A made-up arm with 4 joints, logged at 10 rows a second.
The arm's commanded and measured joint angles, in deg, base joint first. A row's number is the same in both.
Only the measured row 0 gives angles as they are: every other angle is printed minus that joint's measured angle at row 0.
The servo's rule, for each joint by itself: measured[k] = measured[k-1] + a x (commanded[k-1-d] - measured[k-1]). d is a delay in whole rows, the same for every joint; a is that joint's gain. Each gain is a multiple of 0.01, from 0.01 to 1. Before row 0 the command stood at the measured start. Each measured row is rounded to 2 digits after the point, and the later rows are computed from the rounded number. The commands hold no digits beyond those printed.
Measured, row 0:
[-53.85 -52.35 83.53 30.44]
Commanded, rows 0 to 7:
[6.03 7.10 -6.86 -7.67]
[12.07 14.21 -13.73 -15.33]
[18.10 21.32 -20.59 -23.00]
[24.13 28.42 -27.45 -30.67]
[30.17 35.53 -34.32 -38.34]
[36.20 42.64 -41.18 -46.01]
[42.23 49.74 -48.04 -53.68]
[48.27 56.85 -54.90 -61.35]
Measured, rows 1 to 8:
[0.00 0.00 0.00 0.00]
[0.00 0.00 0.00 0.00]
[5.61 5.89 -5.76 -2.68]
[11.62 12.80 -12.45 -7.11]
[17.65 19.87 -19.29 -12.67]
[23.68 26.97 -26.14 -18.97]
[29.72 34.07 -33.01 -25.75]
[35.75 41.18 -39.87 -32.84]
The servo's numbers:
d 2
a 0.93 0.83 0.84 0.35

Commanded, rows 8 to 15:
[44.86 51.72 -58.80 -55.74]
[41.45 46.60 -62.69 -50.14]
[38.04 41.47 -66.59 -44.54]
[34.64 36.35 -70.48 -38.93]
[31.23 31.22 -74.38 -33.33]
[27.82 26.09 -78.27 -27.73]
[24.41 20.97 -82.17 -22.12]
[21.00 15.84 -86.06 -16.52]
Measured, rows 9 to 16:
[41.78 48.28 -46.73 -40.13]
[47.82 55.39 -53.59 -47.56]
[45.07 52.34 -57.97 -50.42]
[41.70 47.58 -61.93 -50.32]
[38.30 42.51 -65.84 -48.30]
[34.90 37.40 -69.74 -45.02]
[31.49 32.27 -73.64 -40.93]
[28.08 27.14 -77.53 -36.31]

